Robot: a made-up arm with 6 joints. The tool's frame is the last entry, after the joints.
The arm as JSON. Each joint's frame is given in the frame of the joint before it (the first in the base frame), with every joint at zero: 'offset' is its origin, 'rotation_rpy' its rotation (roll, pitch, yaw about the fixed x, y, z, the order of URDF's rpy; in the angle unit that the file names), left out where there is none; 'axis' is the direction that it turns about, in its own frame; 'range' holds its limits. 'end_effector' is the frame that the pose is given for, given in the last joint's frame.
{
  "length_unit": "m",
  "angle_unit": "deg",
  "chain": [
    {
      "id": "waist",
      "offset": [
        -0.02,
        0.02,
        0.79
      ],
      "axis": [
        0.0,
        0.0,
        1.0
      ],
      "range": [
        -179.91,
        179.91
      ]
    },
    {
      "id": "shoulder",
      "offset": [
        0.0,
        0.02,
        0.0
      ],
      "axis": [
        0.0,
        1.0,
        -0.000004
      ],
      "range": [
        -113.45,
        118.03
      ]
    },
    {
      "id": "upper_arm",
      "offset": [
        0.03,
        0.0,
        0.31
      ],
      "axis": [
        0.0,
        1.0,
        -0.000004
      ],
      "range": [
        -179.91,
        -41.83
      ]
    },
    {
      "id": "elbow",
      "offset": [
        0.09,
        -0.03,
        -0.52
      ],
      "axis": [
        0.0,
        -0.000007,
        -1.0
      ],
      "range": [
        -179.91,
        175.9
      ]
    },
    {
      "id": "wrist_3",
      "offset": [
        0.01,
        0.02,
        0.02
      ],
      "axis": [
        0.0,
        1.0,
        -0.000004
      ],
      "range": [
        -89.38,
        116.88
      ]
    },
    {
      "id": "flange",
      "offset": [
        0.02,
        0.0,
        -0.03
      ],
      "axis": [
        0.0,
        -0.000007,
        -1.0
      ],
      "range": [
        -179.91,
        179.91
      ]
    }
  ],
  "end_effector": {
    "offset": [
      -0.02,
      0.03,
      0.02
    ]
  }
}
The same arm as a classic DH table. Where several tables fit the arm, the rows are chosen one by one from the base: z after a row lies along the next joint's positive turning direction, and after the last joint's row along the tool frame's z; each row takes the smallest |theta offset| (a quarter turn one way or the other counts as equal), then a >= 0, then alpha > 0; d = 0 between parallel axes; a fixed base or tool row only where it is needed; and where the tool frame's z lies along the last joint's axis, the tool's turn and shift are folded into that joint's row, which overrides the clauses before.
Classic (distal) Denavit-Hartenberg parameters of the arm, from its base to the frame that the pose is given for. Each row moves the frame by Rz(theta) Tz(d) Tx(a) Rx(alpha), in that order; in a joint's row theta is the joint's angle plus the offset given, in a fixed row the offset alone. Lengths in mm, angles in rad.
base (fixed): a -28.3, alpha 0, d 0, theta offset -0.7854
waist: a 0, alpha -1.5708, d 790, theta offset 0.7854
shoulder: a 311.4, alpha 0, d 0, theta offset -1.4743
upper_arm: a 90, alpha -1.5708, d -10, theta offset 1.4743
elbow: a 10, alpha 1.5708, d 500, theta offset 0
wrist_3: a 20, alpha -1.5708, d 20, theta offset 0
flange: a -36.1, alpha 3.1416, d 0, theta offset 0.9828
tool (fixed): a 0, alpha 0, d -10, theta offset 0.9828
Joint limits (rad, base to tool): -3.14..3.14 -1.9801..2.06 -3.14..-0.7301 -3.14..3.07 -1.56..2.0399 -3.14..3.14

